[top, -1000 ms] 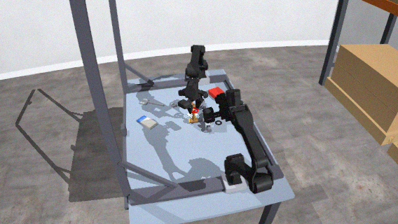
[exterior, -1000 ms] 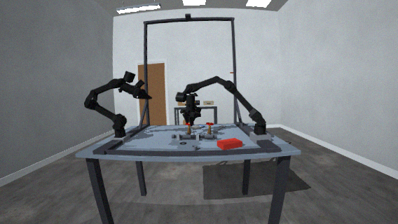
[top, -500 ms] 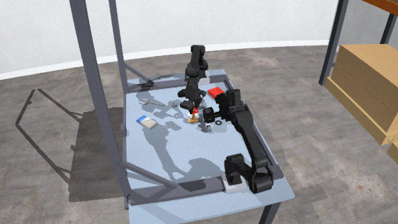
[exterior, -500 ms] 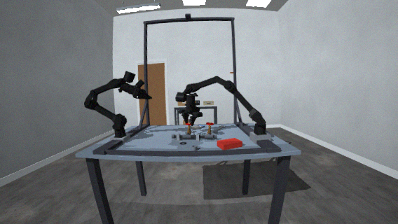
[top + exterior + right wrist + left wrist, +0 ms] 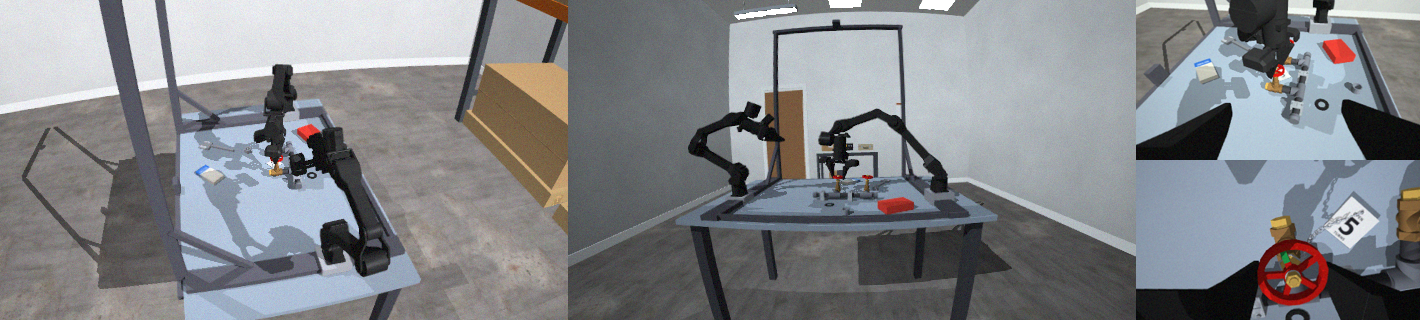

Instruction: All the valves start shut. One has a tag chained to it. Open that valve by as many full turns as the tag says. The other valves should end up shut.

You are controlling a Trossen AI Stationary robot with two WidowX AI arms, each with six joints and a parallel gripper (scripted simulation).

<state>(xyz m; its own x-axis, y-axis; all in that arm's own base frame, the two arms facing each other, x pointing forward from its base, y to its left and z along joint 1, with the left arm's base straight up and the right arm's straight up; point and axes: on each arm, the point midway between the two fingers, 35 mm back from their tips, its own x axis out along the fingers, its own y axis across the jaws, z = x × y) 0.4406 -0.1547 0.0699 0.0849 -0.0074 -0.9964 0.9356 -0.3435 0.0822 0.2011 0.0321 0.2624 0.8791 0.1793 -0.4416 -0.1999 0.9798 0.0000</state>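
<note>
Right now my left hand is 110 mm above the white tag and 80 mm to the right of it. Round my left hand: small grey fitting: 250 mm ahead, 110 mm below, 50 mm to the left; blue-and-beige box: 280 mm behind, 110 mm below, 40 mm to the left; black ring: 150 mm ahead, 120 mm below, 30 mm to the right.
</note>
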